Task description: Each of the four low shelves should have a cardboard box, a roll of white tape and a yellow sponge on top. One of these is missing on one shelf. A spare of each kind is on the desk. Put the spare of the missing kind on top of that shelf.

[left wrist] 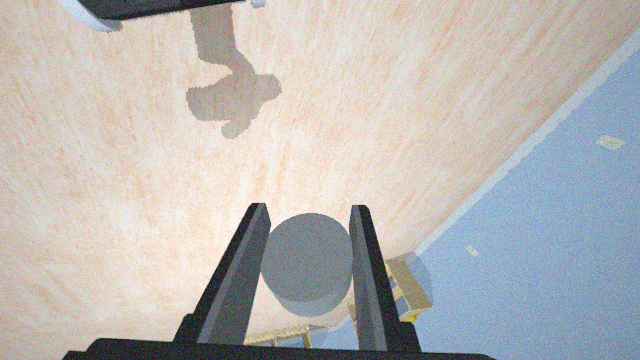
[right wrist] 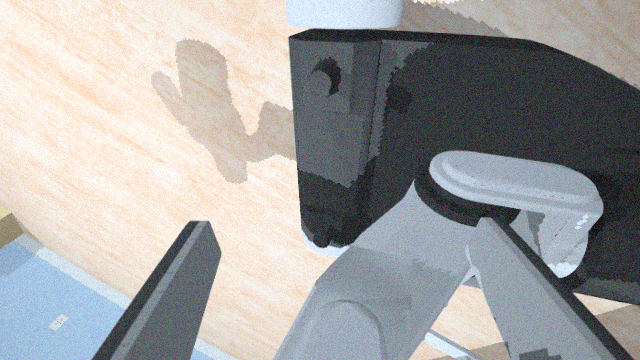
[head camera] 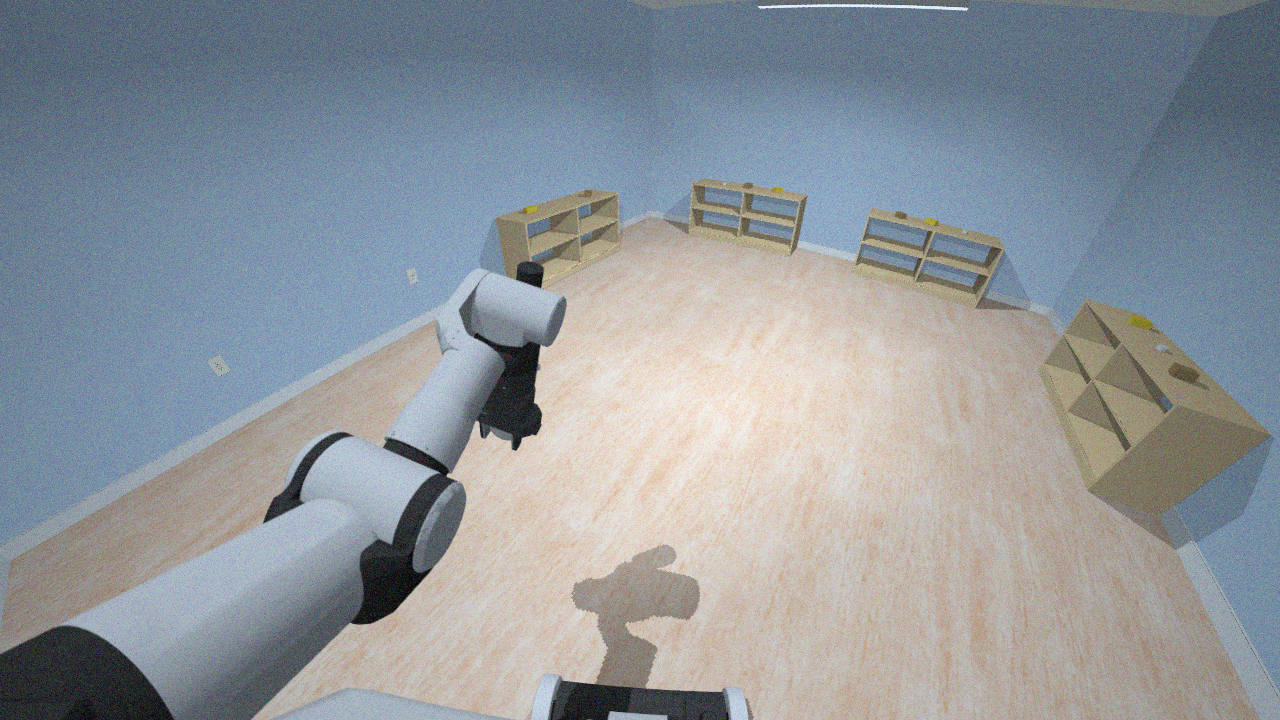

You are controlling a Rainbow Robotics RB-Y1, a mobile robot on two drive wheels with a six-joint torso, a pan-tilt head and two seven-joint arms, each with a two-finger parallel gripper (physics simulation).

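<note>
My left gripper is shut on a roll of white tape, grey in shadow, held high over the floor. My right gripper is open and empty. The left shelf bears a yellow sponge and a cardboard box; no tape shows on it. The back-left shelf bears tape, a box and a sponge. The back-right shelf bears a box, a sponge and tape. The right shelf bears a sponge, tape and a box.
The wooden floor lies between the shelves and me. A blue wall with two outlets runs along the left. My arm's shadow falls on the floor. The desk does not show in the head view.
</note>
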